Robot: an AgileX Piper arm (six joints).
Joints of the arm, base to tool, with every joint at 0 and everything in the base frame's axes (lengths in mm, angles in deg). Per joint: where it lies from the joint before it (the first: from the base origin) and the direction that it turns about. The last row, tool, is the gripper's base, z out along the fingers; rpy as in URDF.
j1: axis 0 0 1 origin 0.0 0.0 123.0
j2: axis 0 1 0 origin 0.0 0.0 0.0
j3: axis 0 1 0 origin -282.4 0.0 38.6
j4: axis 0.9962 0 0.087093 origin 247.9 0.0 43.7
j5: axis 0 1 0 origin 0.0 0.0 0.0
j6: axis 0.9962 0 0.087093 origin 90.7 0.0 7.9
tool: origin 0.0 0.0 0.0 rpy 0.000 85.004 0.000
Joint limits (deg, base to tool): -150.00..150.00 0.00..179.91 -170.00..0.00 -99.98..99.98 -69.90..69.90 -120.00..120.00
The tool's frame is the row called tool.
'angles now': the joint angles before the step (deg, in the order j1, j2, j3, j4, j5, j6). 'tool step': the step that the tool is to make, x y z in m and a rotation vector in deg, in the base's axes. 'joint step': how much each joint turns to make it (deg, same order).
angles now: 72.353 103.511 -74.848 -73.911 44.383 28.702
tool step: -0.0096 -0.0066 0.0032 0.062 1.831 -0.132
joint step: 1.019 -1.998 1.501 2.914 0.632 -1.173
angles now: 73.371 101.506 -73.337 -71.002 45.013 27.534
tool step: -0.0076 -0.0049 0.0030 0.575 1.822 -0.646
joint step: 0.863 -1.489 0.859 2.665 0.812 -0.454
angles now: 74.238 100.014 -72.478 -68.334 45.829 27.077
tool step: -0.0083 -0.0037 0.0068 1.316 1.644 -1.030
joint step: 1.116 -1.502 0.088 2.622 1.397 -0.045
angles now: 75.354 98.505 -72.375 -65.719 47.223 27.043
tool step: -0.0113 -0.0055 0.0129 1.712 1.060 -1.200
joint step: 1.701 -2.229 -0.219 2.318 2.466 0.033
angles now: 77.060 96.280 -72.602 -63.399 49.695 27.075
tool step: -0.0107 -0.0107 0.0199 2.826 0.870 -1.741
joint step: 1.559 -3.355 -0.338 2.109 2.942 0.368
